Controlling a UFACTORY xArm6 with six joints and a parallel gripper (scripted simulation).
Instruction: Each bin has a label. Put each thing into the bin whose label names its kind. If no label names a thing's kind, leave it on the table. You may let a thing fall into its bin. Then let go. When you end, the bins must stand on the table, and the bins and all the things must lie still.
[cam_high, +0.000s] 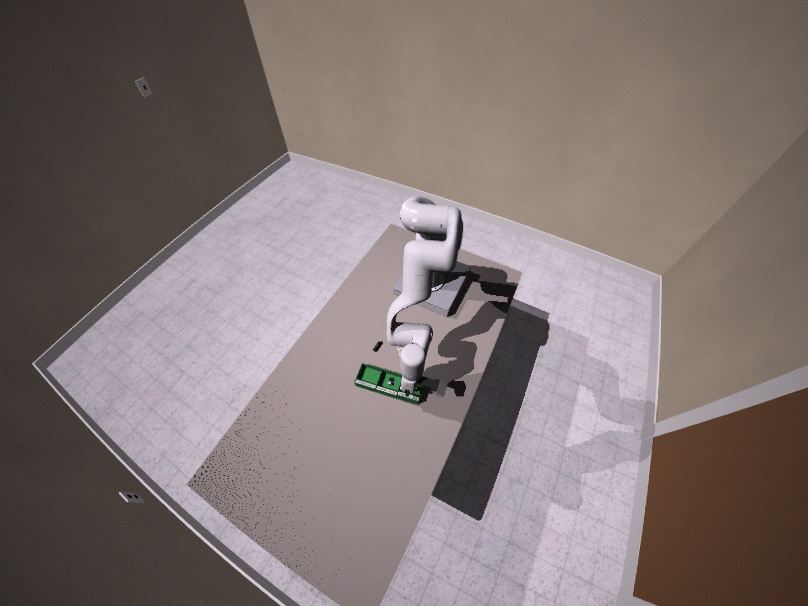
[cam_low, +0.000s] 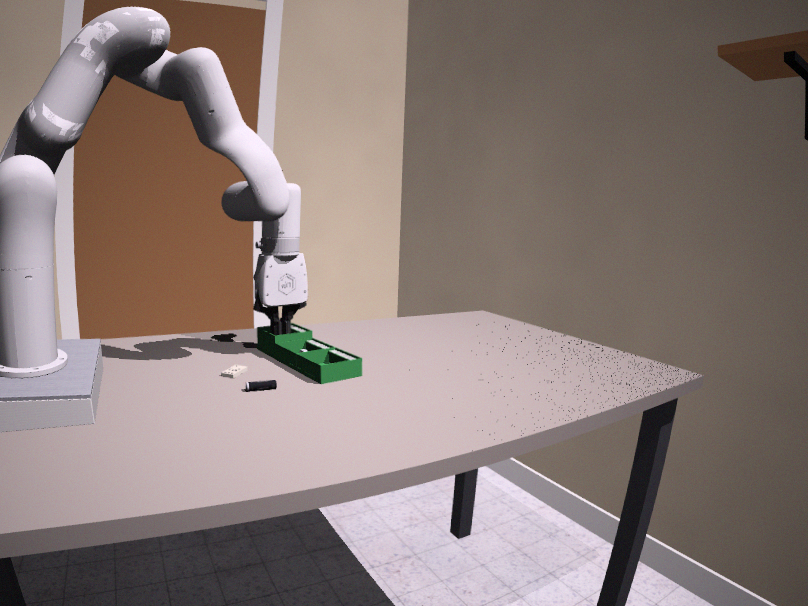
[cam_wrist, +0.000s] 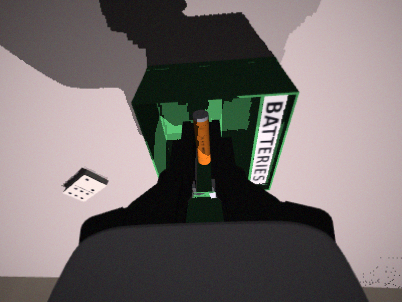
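The orange battery lies 2 cm below my hand. From my hand the other things lie so: silver nut 3 cm ahead, 8 cm to the right, 3 cm below; then black nut 2 cm ahead, 8 cm to the right, 4 cm below; then green three-bin tray 3 cm ahead, 8 cm to the right, 2 cm below.
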